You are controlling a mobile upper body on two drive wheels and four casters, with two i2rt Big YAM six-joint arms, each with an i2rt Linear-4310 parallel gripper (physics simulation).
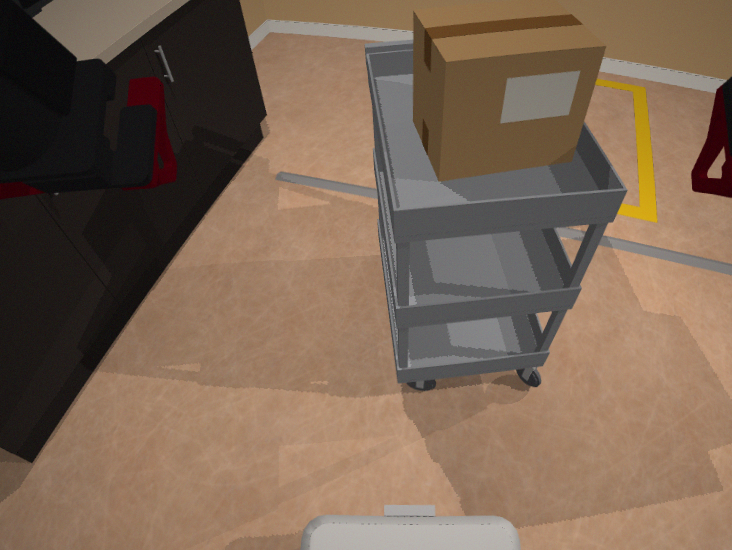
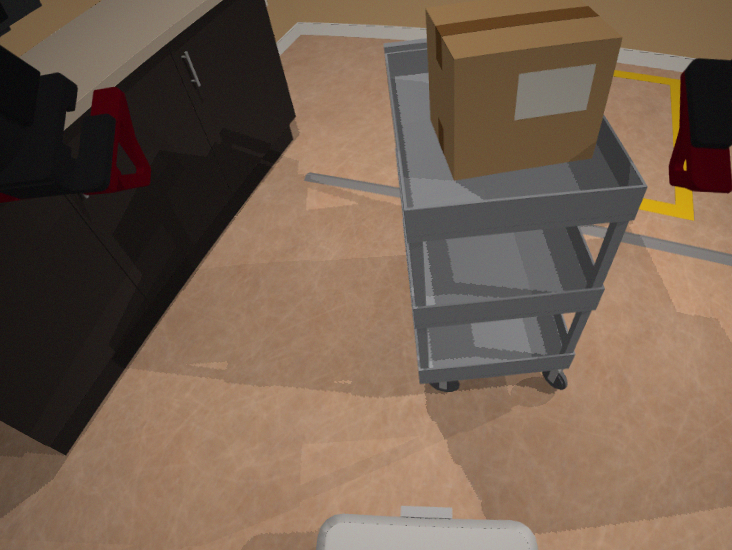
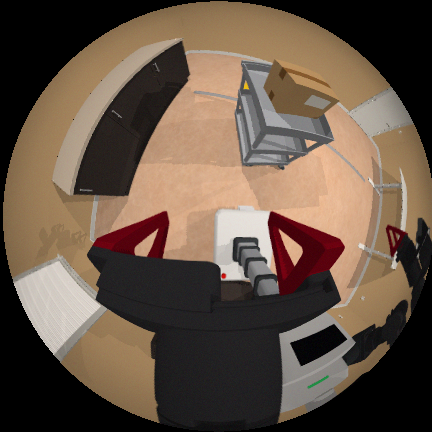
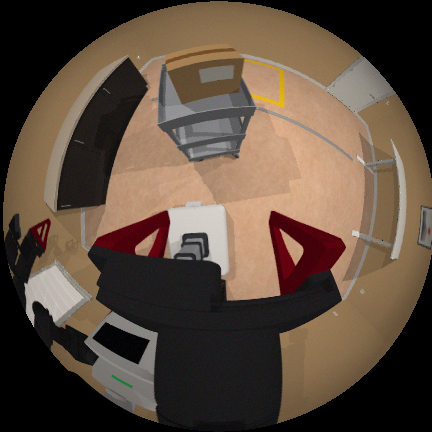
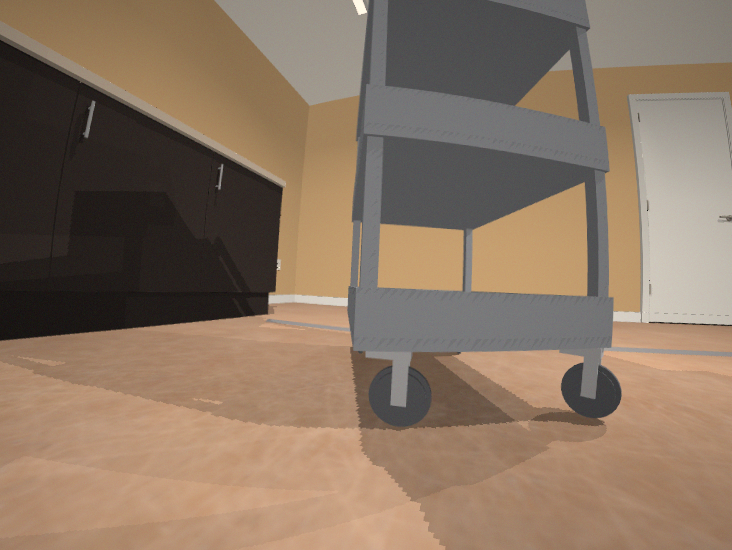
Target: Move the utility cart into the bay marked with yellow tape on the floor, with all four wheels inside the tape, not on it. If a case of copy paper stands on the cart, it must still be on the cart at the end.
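Frame: origin at the left arm's base, x ahead, y left, z up, level; centimetres.
Where they show: left gripper, fingertip midpoint: (image 1: pixel 114 177) (image 2: pixel 95 182) (image 3: pixel 218 216) (image 4: pixel 46 221); right gripper, fingertip midpoint: (image 3: pixel 389 227) (image 4: pixel 218 215).
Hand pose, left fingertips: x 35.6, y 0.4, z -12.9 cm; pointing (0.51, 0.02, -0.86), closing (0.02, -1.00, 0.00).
Note:
After its pixels a point has its place.
The grey three-shelf utility cart (image 1: pixel 508 206) @(x 75.4, y -41.2, z -56.3 cm) (image 2: pixel 526 204) @(x 75.5, y -42.0, z -56.3 cm) (image 3: pixel 295 132) @(x 75.0, y -37.0, z -58.0 cm) (image 4: pixel 207 117) @(x 75.5, y -42.5, z -60.6 cm) (image 5: pixel 485 322) @(x 75.2, y -39.2, z -123.5 cm) stands upright ahead of the base, its narrow end towards me. A cardboard case (image 1: pixel 473 112) @(x 89.9, y -35.1, z -45.1 cm) (image 2: pixel 491 112) @(x 90.1, y -36.2, z -46.0 cm) (image 3: pixel 295 95) @(x 89.5, y -33.2, z -43.1 cm) (image 4: pixel 200 82) @(x 91.1, y -40.8, z -48.2 cm) with a white label sits slightly turned on its top shelf. The yellow tape (image 1: pixel 646 153) @(x 198.9, y -145.2, z -140.9 cm) (image 2: pixel 674 208) @(x 158.5, y -127.2, z -140.9 cm) (image 4: pixel 282 90) @(x 189.8, y -143.1, z -140.9 cm) lies beyond the cart and to its right; the cart and case hide part of it. The two near wheels are outside it. My left gripper (image 3: pixel 218 216) @(x 35.6, y 0.4, z -12.9 cm) and right gripper (image 4: pixel 219 215) @(x 33.9, y -45.7, z -13.5 cm) are open and empty, apart from the cart.
A dark cabinet (image 1: pixel 195 76) @(x 176.4, y 56.3, z -80.9 cm) (image 5: pixel 147 236) @(x 131.1, y 70.9, z -103.1 cm) with a pale countertop stands at the left. A thin grey strip (image 1: pixel 331 184) @(x 177.0, y 10.0, z -140.1 cm) (image 5: pixel 668 351) @(x 128.3, y -141.3, z -140.3 cm) crosses the floor and passes behind the cart's near end. A white door (image 5: pixel 686 206) @(x 231.6, y -292.5, z -38.8 cm) is at the right. A white-topped table (image 4: pixel 397 200) stands at the far right.

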